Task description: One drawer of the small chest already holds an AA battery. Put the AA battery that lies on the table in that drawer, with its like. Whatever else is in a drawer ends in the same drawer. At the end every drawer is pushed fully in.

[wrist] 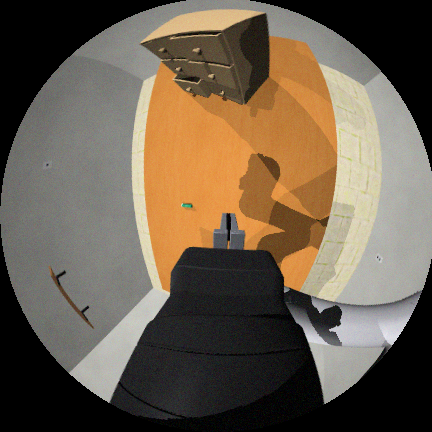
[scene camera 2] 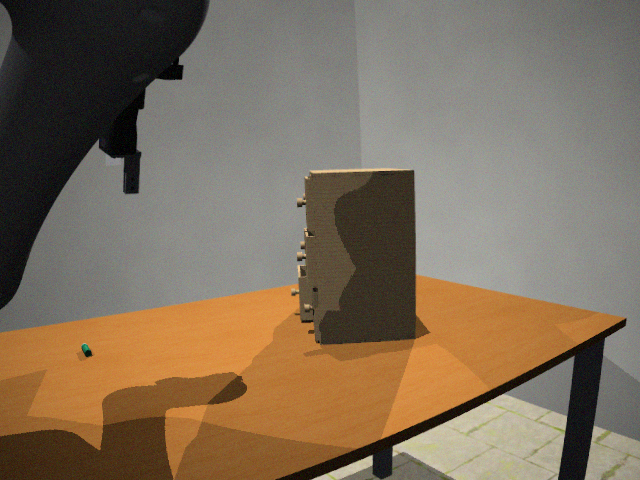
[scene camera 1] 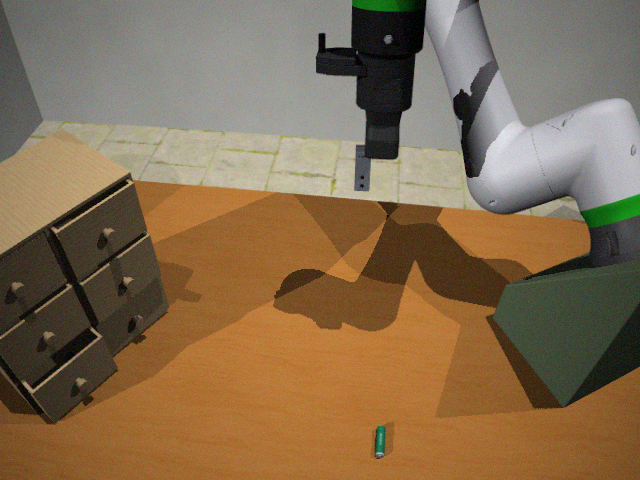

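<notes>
The green AA battery (scene camera 1: pixel 380 441) (scene camera 2: pixel 86 349) (wrist: pixel 187 205) lies on its side on the table (scene camera 1: pixel 258 403) (scene camera 2: pixel 217 330) (wrist: pixel 170 150). The small chest (scene camera 1: pixel 56 175) (scene camera 2: pixel 372 258) (wrist: pixel 255 60) has two columns of three knobbed drawers. Its bottom left drawer (scene camera 1: pixel 97 364) (wrist: pixel 201 90) is pulled partly out; its inside is dark and no contents can be made out. The top right drawer (scene camera 1: pixel 82 242) (wrist: pixel 212 50) stands slightly out, with a narrow dark gap above. Small offsets of the others are hard to tell. My gripper (scene camera 1: pixel 361 189) (scene camera 2: pixel 131 192) (wrist: pixel 227 220) is shut and empty, high above the table, away from chest and battery.
The green pedestal (scene camera 1: pixel 568 320) under the arm's base stands at the right in scene camera 1. The white arm (scene camera 1: pixel 516 165) rises from it. Arm shadows cross the table. A wall shelf (wrist: pixel 70 299) shows at the left in the wrist view.
</notes>
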